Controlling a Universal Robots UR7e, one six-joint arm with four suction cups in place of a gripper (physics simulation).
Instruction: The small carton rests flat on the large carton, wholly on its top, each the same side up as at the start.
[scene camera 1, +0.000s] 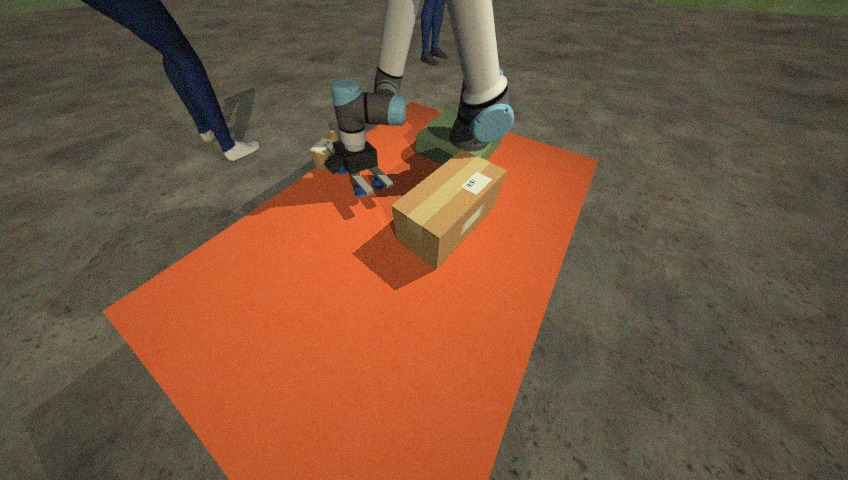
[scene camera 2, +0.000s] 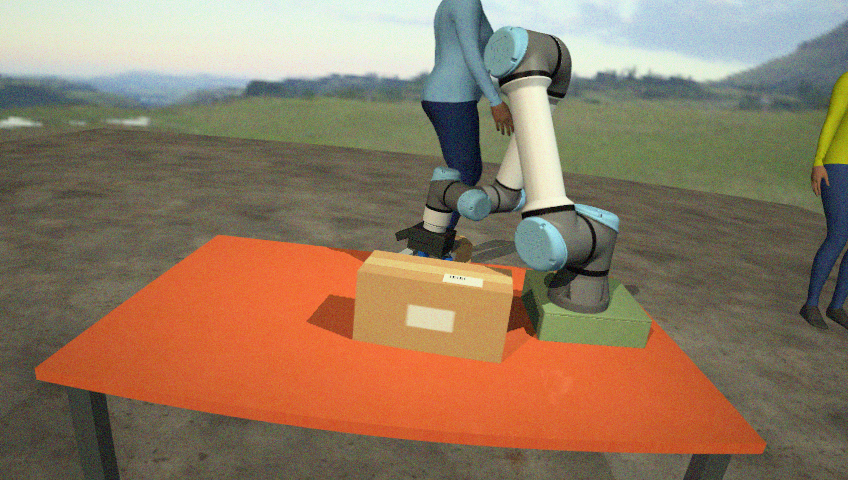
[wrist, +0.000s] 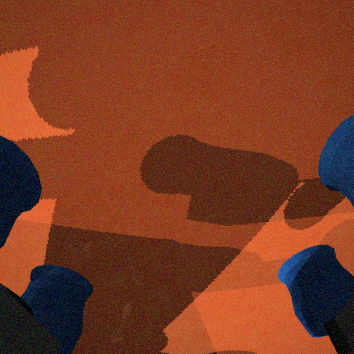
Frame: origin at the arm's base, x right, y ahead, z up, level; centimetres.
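Seen in the pictures: end effector, tool point: (wrist: 184, 235); arm's base, origin of the base link: (scene camera 1: 468, 139) (scene camera 2: 577, 300).
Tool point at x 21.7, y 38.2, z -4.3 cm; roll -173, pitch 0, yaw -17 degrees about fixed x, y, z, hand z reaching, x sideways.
Observation:
Pixels of each thing's middle, then the offset from my tool point to it. Level surfaces: height alone.
- large carton, body centre: (scene camera 2: 434, 304) (scene camera 1: 450, 206) dx -35.0, dy -4.0, dz +4.3 cm
- small carton, body centre: (scene camera 2: 444, 251) (scene camera 1: 335, 152) dx +18.3, dy -4.9, dz +0.6 cm
- orange table, its level: dz -3.4 cm
The large carton (scene camera 1: 449, 208) (scene camera 2: 431, 303) stands on the orange table, a white label on its top and another on its side. The small carton (scene camera 1: 319, 157) (scene camera 2: 465, 248) is at the table's far edge, partly hidden behind my gripper in scene camera 1 and behind the gripper and large carton in scene camera 2. Its exact tilt is hard to tell. My suction gripper (scene camera 1: 360, 178) is low over the table beside the small carton. In the wrist view, bare blue cups surround shadowed orange table, and no carton shows between them, so the gripper counts as open.
The orange table (scene camera 1: 333, 356) (scene camera 2: 208, 356) bears both cartons. The arm stands on a green base block (scene camera 1: 431, 139) (scene camera 2: 589, 327) next to the large carton. A person (scene camera 1: 184, 77) (scene camera 2: 458, 89) stands beyond the table's far edge; another (scene camera 2: 833, 178) stands farther right.

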